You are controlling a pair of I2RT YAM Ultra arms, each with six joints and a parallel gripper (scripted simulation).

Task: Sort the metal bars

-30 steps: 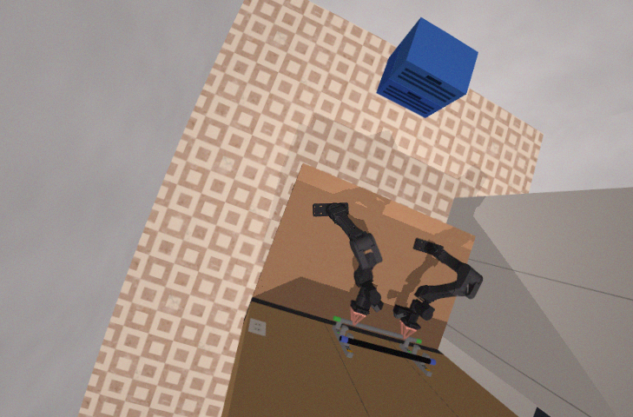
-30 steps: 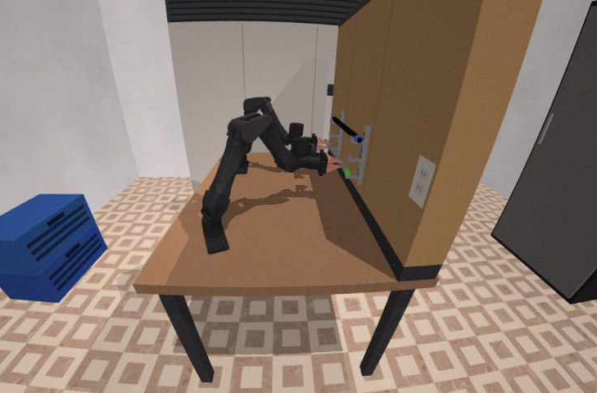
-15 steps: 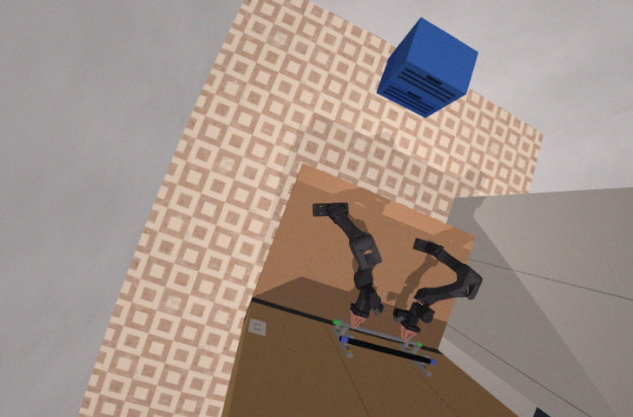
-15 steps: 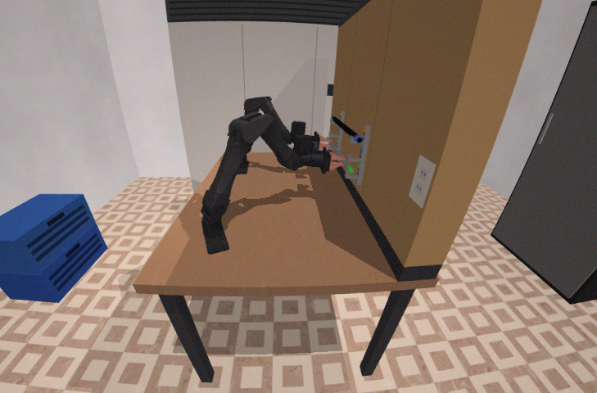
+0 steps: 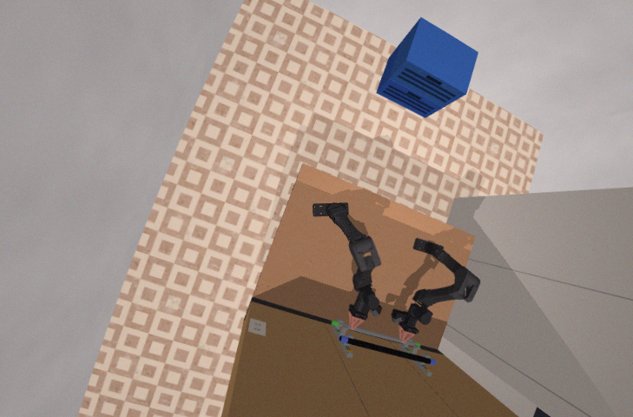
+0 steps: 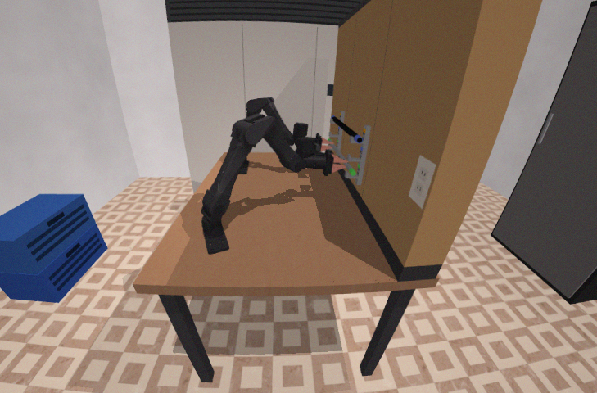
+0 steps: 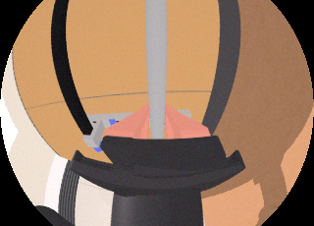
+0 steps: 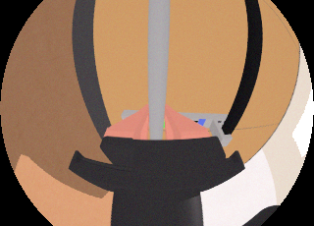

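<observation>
Now: the black bar 14 cm to the right of my left hand, 13 cm above it and 1 cm ahead of it. The rest, counted from my left hand: brown wall panel: 25 cm above, 19 cm to the right, 13 cm ahead; then black baseboard: 19 cm to the right, 15 cm below, 6 cm ahead.
</observation>
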